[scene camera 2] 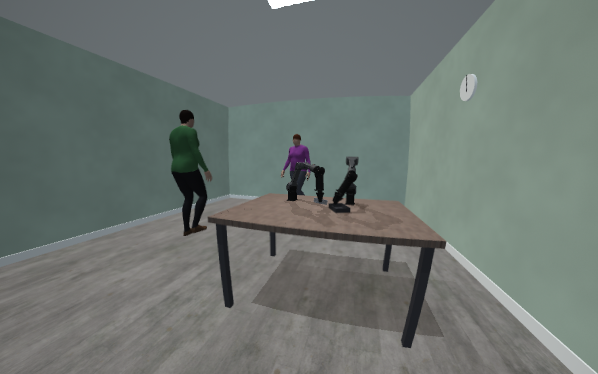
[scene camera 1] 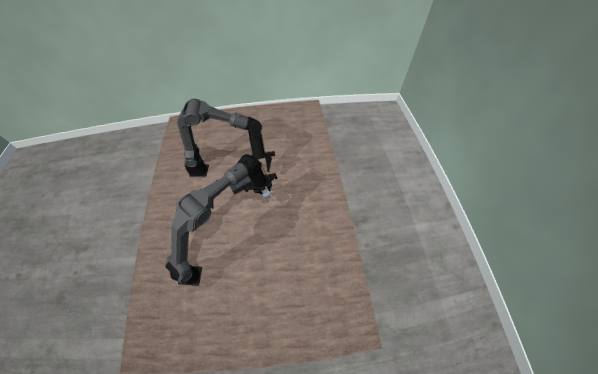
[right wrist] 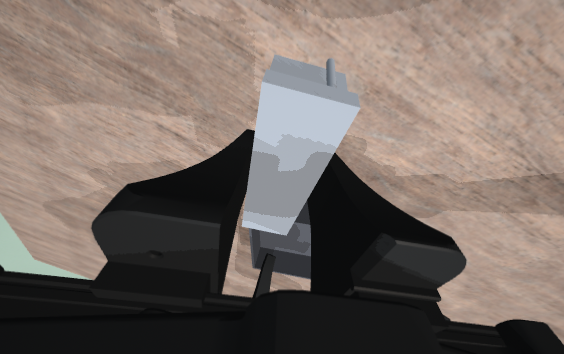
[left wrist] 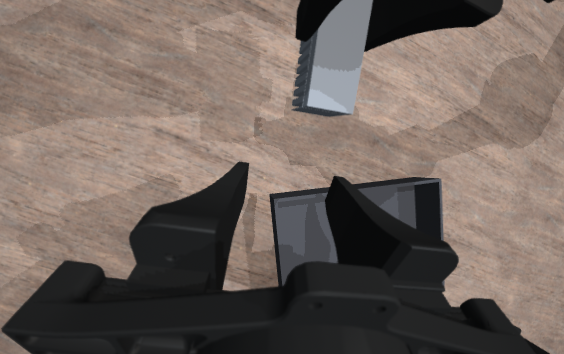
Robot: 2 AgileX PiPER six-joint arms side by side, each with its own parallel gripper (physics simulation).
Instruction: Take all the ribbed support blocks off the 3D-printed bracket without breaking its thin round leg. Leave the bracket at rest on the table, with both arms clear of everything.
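The light grey bracket [scene camera 1: 267, 195] [left wrist: 335, 75] [right wrist: 300, 120] is held off the table in my right gripper [right wrist: 284, 153] [left wrist: 327, 33], which is shut on it. Ribbed support [left wrist: 300, 82] shows along the bracket's left side in the left wrist view. The thin round leg [right wrist: 330, 72] stands out at the bracket's far end in the right wrist view, beside a plain grey block face. My left gripper [left wrist: 289, 182] [scene camera 2: 336, 201] is open and empty, apart from the bracket. One of its fingers overlaps the tray in its wrist view. The bracket's middle is partly hidden by the right fingers.
An open dark tray [left wrist: 300, 191] [scene camera 2: 339, 209] is on the wooden table [scene camera 2: 280, 220], close to both grippers. In the right wrist view, part of it shows beyond the bracket's near end. Two people stand beyond the table in scene camera 2.
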